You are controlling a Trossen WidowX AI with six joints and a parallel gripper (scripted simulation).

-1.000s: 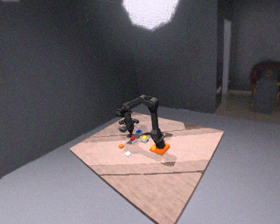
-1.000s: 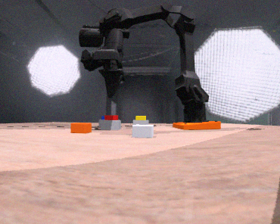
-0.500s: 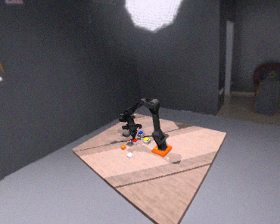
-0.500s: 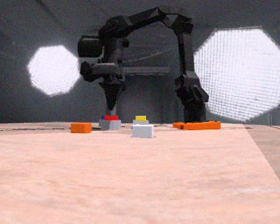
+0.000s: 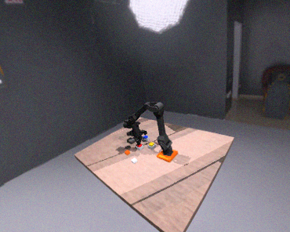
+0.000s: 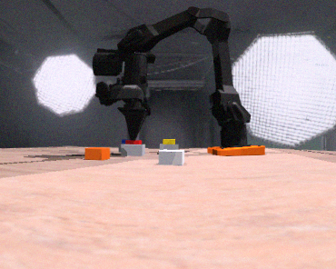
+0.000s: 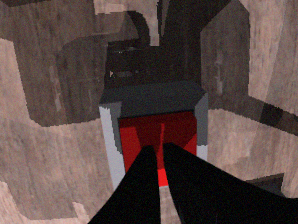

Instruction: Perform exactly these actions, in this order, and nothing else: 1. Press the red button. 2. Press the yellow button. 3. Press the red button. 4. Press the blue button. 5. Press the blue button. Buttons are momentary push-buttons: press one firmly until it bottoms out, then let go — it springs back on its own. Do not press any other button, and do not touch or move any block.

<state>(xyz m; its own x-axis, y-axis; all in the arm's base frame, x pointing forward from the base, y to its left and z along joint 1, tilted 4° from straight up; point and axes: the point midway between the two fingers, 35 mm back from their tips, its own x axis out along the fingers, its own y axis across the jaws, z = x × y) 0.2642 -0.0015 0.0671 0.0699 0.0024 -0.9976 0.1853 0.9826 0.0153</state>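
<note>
The red button is 10 mm below my gripper tip. The rest, counted from my gripper tip: yellow button 90 mm behind, 50 mm to the right; blue button 130 mm to the right, 20 mm ahead; orange block 100 mm to the left, 60 mm ahead, 20 mm below.
</note>
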